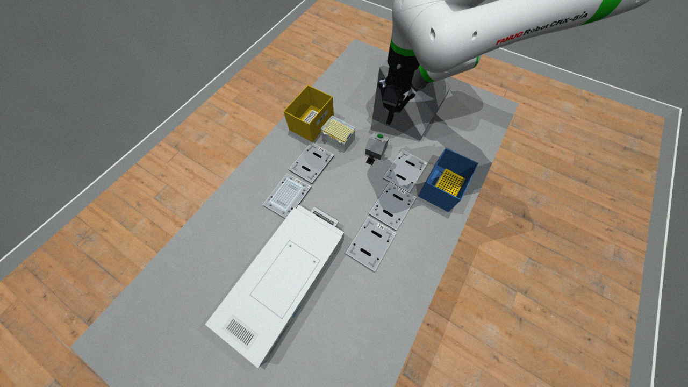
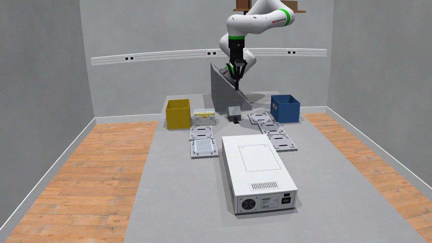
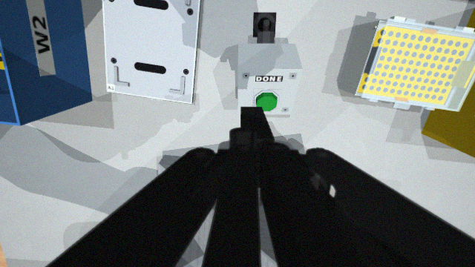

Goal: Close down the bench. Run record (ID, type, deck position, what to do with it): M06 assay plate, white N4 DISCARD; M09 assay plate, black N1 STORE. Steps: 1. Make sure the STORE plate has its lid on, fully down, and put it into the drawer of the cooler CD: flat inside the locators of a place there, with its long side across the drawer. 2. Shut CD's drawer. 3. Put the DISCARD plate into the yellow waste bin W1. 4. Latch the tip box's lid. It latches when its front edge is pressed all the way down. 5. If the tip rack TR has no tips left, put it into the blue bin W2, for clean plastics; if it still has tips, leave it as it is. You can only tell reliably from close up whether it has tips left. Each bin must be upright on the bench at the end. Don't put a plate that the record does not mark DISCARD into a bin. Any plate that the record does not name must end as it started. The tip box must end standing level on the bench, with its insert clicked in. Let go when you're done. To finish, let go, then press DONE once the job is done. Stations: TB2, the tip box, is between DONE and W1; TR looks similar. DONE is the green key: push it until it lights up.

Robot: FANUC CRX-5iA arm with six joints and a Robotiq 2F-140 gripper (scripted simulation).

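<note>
Right now the green DONE key is 3 cm to the right of my hand and 14 cm below it. Round my hand: tip box lid (5 cm ahead, 20 cm to the right, 15 cm below); blue bin W2 (5 cm ahead, 29 cm to the left, 17 cm below); tip rack TR (6 cm ahead, 30 cm to the left, 16 cm below).
</note>
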